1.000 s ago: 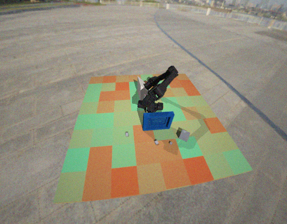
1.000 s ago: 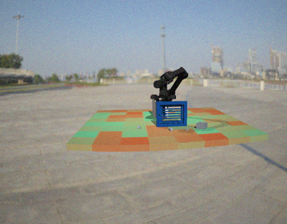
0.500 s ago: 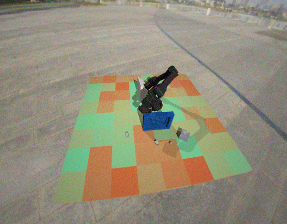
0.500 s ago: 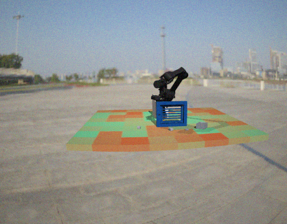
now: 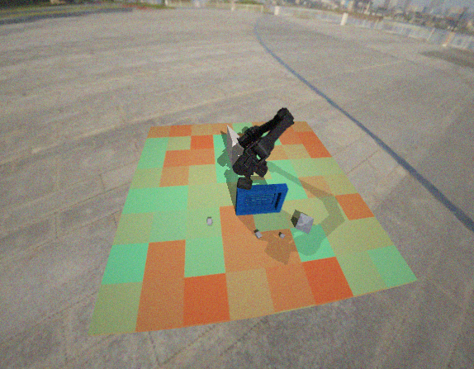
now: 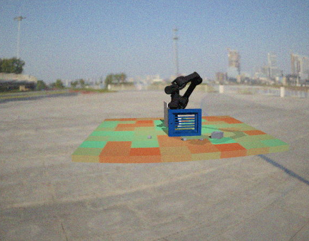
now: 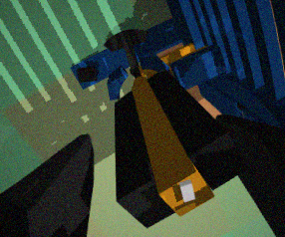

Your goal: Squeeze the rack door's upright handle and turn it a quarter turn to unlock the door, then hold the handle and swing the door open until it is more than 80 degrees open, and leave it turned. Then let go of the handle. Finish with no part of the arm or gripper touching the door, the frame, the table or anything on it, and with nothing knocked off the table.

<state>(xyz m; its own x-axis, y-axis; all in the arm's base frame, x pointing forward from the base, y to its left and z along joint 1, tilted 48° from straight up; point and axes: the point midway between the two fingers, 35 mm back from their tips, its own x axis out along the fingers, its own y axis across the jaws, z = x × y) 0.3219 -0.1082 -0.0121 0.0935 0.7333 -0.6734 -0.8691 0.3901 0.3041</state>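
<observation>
The door handle is 10 mm to the left of my gripper tip and 30 mm below it. Round my gripper tip: grey block: 220 mm ahead, 230 mm to the left, 110 mm below.
</observation>
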